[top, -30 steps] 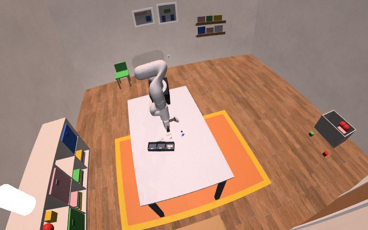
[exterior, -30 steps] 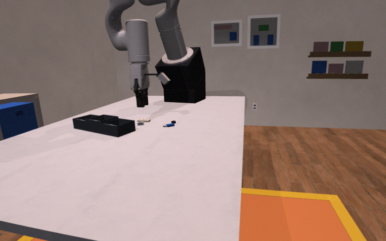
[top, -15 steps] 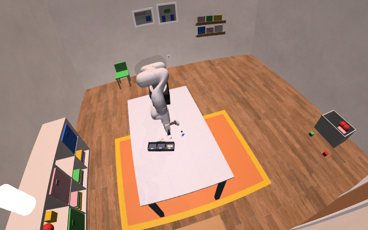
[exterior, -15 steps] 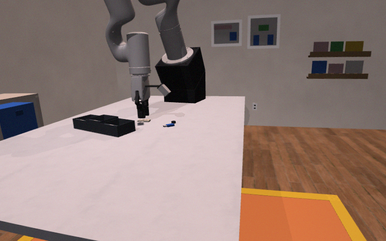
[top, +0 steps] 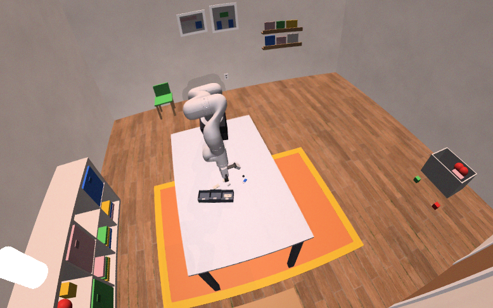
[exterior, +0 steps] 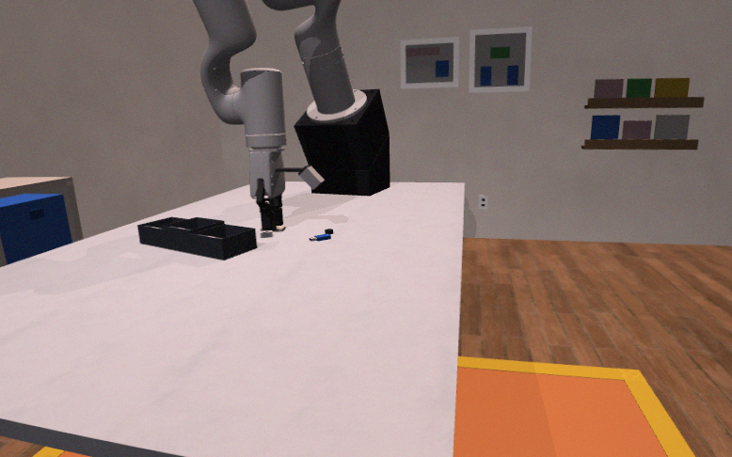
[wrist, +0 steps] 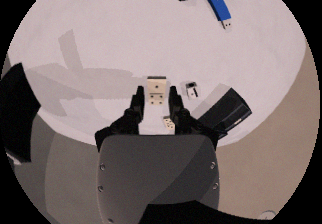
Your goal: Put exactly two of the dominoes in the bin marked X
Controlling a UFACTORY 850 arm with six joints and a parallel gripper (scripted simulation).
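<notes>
The small grey piece is 50 mm ahead of my hand and 20 mm below it. Round my hand: black bin tray (130 mm to the right, 110 mm ahead); then blue USB stick (110 mm to the left, 90 mm ahead, 20 mm below); then small black piece (130 mm to the left, 40 mm ahead, 20 mm below).
</notes>
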